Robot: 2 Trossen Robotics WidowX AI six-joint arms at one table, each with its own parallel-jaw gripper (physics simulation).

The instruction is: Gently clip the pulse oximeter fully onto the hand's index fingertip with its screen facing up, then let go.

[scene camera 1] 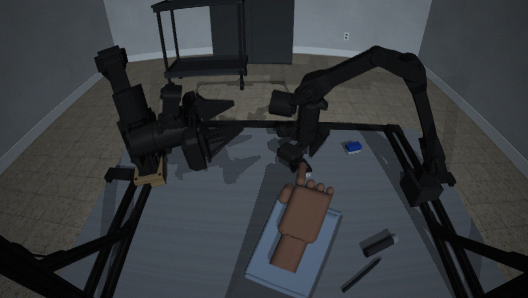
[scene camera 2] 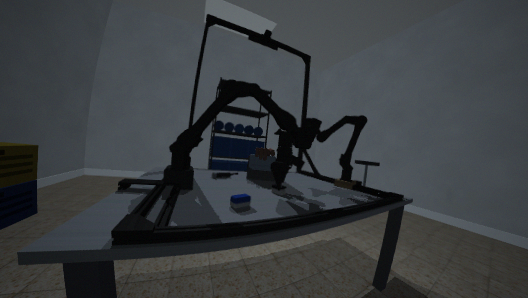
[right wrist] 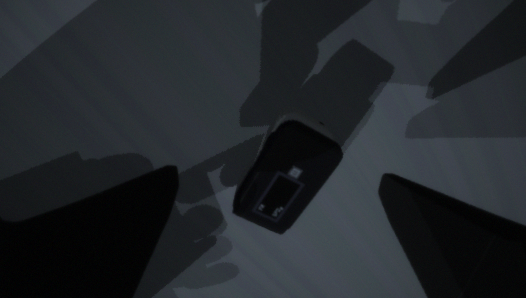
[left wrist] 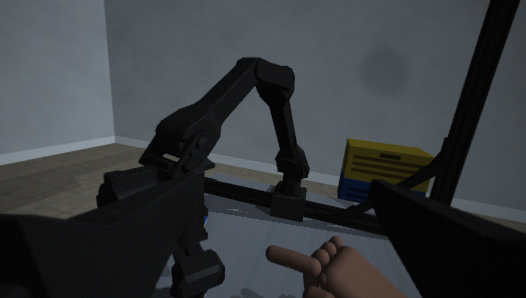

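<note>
The pulse oximeter, dark with its screen up, lies on the table between the spread fingers of my right gripper, which is open and low over it. In scene camera 1 the oximeter is mostly hidden behind the index finger and gripper. The brown hand rests palm down on a pale blue block, its index finger extended toward the right gripper. The oximeter is apart from the fingertip. My left gripper is open and empty, raised at the left in scene camera 1.
The pale blue block carries the hand. A blue and white block lies near the table's far edge in scene camera 1. A dark cylinder and a dark pen lie right of the hand. Black rails frame the table.
</note>
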